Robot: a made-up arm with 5 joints.
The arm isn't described. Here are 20 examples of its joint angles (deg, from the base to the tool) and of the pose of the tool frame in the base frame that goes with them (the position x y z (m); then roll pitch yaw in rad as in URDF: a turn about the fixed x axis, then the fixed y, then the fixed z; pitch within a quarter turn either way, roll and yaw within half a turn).
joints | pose
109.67 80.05 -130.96 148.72 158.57 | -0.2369 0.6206 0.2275 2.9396 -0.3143 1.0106
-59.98 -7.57 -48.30 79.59 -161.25 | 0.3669 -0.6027 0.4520 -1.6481 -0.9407 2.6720
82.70 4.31 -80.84 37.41 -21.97 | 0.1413 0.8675 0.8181 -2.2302 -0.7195 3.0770
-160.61 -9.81 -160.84 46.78 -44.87 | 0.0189 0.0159 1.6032 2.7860 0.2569 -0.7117
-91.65 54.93 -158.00 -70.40 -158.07 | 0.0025 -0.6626 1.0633 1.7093 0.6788 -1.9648
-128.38 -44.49 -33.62 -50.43 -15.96 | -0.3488 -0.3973 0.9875 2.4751 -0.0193 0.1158
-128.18 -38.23 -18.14 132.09 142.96 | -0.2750 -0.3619 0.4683 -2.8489 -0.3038 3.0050
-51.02 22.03 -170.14 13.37 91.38 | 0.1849 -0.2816 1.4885 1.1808 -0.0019 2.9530
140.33 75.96 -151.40 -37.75 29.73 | -0.6568 0.5894 0.7407 1.9778 -0.5757 -0.8936
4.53 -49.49 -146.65 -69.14 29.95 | -0.5317 -0.0949 1.1800 -0.9829 1.0481 0.4148
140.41 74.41 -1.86 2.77 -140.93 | 0.2682 -0.2617 0.1028 1.8747 -1.2534 2.3489
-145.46 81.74 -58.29 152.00 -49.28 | 0.0204 0.0234 0.0347 1.6633 0.5690 -1.0278
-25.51 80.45 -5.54 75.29 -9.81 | -0.4622 0.1717 0.2693 1.1541 0.8217 1.4083
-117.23 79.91 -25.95 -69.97 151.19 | 0.0270 0.0305 0.0125 -1.0910 -0.4566 2.1728
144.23 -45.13 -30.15 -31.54 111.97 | -0.4807 0.3544 0.8938 0.6166 -0.1092 0.3008
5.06 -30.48 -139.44 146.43 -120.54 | 0.0744 0.0156 1.3742 -1.5110 -0.1788 2.9593
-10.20 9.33 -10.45 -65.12 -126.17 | 0.4193 -0.0651 0.2668 -1.6222 0.5623 2.7450
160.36 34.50 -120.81 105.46 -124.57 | -0.8378 0.2675 0.7013 -1.2554 -0.8924 -0.6778
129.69 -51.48 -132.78 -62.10 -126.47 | 0.2784 -0.3785 1.2624 1.5244 -0.5654 2.4773
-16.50 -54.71 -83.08 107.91 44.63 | 0.2924 -0.1406 1.2758 -1.3199 -1.0916 -0.3964
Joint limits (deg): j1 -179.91..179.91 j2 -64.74..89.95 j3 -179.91..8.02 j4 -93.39..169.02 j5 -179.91..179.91
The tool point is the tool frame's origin. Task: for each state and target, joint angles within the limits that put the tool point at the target. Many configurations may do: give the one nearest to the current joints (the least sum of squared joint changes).
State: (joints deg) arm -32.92 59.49 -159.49 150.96 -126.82
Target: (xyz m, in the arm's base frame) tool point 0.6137 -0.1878 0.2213
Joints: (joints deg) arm -17.95 82.61 -133.90 164.98 -126.51
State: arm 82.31 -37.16 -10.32 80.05 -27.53
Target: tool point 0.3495 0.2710 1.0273
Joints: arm 42.61 -64.74 -52.84 125.10 -20.09
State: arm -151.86 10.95 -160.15 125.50 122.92
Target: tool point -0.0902 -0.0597 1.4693
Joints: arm -146.48 -4.65 -167.58 99.41 125.08
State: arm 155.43 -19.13 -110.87 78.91 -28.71
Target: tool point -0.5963 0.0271 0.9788
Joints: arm 179.04 -33.03 -74.06 123.45 -27.12
